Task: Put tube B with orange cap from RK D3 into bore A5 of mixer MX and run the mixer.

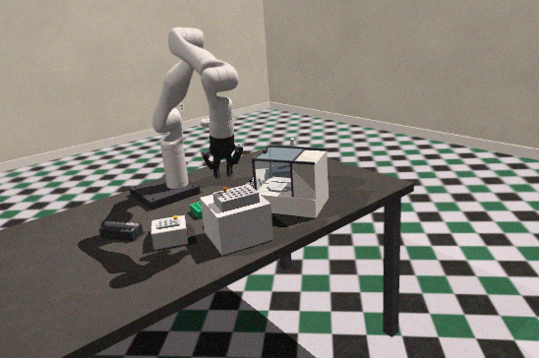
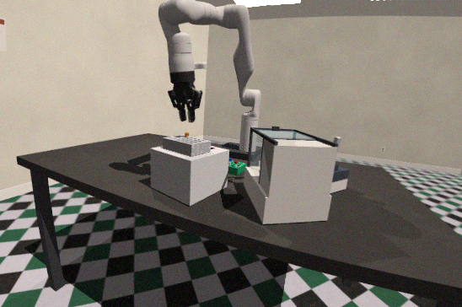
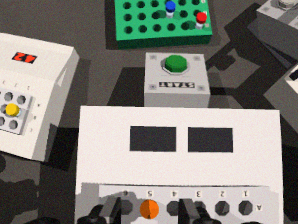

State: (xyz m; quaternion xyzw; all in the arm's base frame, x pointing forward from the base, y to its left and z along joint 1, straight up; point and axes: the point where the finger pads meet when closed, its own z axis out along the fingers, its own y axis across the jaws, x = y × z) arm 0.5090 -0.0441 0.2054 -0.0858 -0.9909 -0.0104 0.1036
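Now: hand 15 cm past the START key, 5 cm to the right of it and 17 cm above it. From my hand the other things lie so: dry block: 15 cm behind, 15 cm to the right, 21 cm below; grey shaking block: 3 cm ahead, 2 cm to the left, 9 cm below; blue-capped tube: 23 cm behind, 6 cm to the left, 21 cm below.
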